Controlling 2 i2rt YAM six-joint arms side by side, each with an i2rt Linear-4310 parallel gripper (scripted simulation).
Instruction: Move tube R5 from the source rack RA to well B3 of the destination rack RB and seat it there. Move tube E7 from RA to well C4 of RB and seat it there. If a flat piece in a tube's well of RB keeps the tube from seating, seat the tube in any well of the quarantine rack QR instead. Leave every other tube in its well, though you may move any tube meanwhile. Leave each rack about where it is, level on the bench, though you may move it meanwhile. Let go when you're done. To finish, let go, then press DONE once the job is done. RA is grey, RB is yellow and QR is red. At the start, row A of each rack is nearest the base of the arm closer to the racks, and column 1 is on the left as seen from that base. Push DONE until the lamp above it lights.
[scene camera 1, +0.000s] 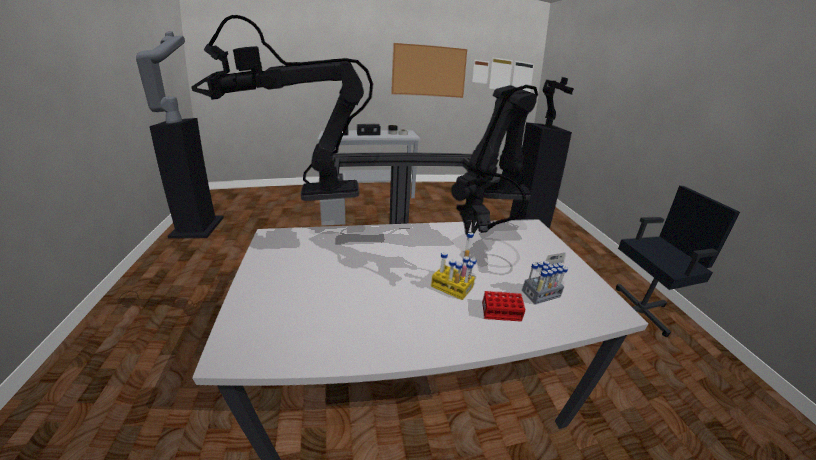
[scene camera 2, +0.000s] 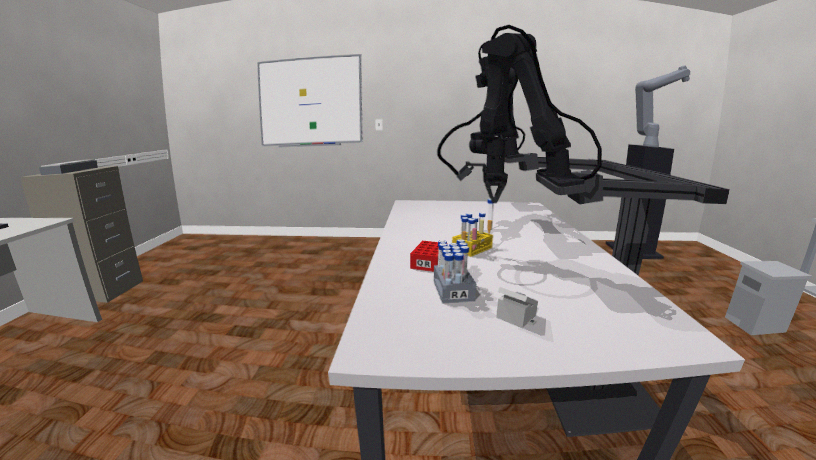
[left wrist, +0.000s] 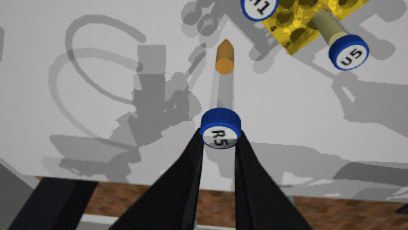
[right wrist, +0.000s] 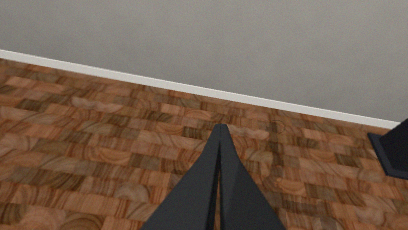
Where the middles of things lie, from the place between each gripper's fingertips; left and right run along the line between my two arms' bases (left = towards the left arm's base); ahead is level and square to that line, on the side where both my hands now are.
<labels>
Now: the yellow rack RB (scene camera 1: 442, 282) 60 mm ahead of my left hand (scene camera 2: 493, 202), 50 mm to the right of it and 170 mm below it. From my left hand the other things lie so: red rack QR (scene camera 1: 495, 313): 200 mm ahead, 80 mm to the left, 170 mm below; grey button box (scene camera 2: 511, 309): 10 mm behind, 400 mm to the left, 150 mm below; grey rack RA (scene camera 2: 465, 292): 130 mm ahead, 280 mm to the left, 170 mm below.
The yellow rack RB lies 840 mm to the left of my right hand (scene camera 1: 192, 88), 660 mm below it and 110 mm ahead of it. Round my right hand: red rack QR: 980 mm to the left, 660 mm below, 260 mm ahead; grey button box: 1300 mm to the left, 640 mm below, 40 mm ahead; grey rack RA: 1170 mm to the left, 660 mm below, 190 mm ahead.
</labels>
